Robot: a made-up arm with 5 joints.
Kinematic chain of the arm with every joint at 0, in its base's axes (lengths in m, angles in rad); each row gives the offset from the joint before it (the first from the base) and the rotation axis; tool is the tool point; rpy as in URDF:
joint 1: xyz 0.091 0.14 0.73 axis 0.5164 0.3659 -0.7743
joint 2: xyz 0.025 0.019 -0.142 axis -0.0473 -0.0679 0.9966
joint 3: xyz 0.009 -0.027 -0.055 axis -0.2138 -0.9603 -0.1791
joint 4: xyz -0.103 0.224 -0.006 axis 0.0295 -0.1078 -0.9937
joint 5: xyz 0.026 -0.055 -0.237 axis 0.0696 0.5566 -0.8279
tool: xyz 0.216 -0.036 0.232 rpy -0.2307 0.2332 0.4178
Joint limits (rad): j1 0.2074..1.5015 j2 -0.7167..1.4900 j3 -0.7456..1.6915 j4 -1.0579..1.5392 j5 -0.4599..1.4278
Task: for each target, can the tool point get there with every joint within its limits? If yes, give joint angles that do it. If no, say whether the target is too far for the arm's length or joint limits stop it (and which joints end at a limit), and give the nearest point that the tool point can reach.
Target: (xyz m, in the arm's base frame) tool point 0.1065 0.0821 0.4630
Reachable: yes | joints 0.4333 0.8279 -0.3248 0.8186 0.4303
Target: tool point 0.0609 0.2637 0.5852
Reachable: yes | joints 0.9194 0.1084 0.4559 1.1169 -0.2858
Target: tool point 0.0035 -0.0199 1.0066
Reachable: no: joint limits stop it (at a limit: joint 1, joint 2, joint 3) | nearest point 0.1671 -0.0211 0.7100 | short by 0.339 m
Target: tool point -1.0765 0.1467 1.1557
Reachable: no: too far | nearest point -0.3347 0.2341 0.7396 | short by 0.855 m
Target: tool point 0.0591 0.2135 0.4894
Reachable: yes | joints 0.9267 0.0472 -0.4968 0.6307 0.2610
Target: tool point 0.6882 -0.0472 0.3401
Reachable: no: joint limits stop it (at a limit: joint 1, joint 2, joint 4) | nearest point 0.4620 0.0573 0.4303 | short by 0.265 m
